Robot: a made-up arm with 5 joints.
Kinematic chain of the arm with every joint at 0, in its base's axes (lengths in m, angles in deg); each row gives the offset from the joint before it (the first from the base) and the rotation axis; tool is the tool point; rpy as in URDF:
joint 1: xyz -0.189 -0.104 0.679 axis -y
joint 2: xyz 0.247 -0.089 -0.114 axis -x
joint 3: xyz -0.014 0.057 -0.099 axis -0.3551 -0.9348 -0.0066
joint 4: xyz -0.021 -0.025 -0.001 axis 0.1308 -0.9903 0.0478
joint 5: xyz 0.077 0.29 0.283 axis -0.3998 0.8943 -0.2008
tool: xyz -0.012 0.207 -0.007 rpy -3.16 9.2 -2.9
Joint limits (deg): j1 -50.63..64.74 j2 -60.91..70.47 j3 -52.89..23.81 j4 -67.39..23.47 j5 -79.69..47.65
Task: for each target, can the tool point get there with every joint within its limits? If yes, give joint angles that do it. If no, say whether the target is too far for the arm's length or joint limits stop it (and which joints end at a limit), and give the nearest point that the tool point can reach.
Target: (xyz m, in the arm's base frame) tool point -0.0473 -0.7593 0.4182
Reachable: no: joint limits stop it (at a limit: joint 1, joint 2, joint 3, joint 4, joint 5) | nearest point 0.3390 -0.3233 0.5990 | short by 0.610 m
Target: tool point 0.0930 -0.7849 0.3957
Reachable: no: joint limits stop it (at a limit: joint 1, joint 2, joint 3, joint 4, joint 5) | nearest point 0.3390 -0.3233 0.5990 | short by 0.561 m
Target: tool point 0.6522 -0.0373 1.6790
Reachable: no: too far | nearest point 0.2332 -0.0513 1.1809 | short by 0.651 m
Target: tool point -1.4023 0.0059 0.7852
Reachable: no: too far | nearest point -0.5511 -0.0254 0.8523 | short by 0.854 m
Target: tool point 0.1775 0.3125 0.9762
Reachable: yes | joints 31.15 -14.85 -5.37 -47.69 -47.49
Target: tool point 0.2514 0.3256 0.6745
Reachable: yes | joints 22.72 18.43 -16.77 -15.07 24.82
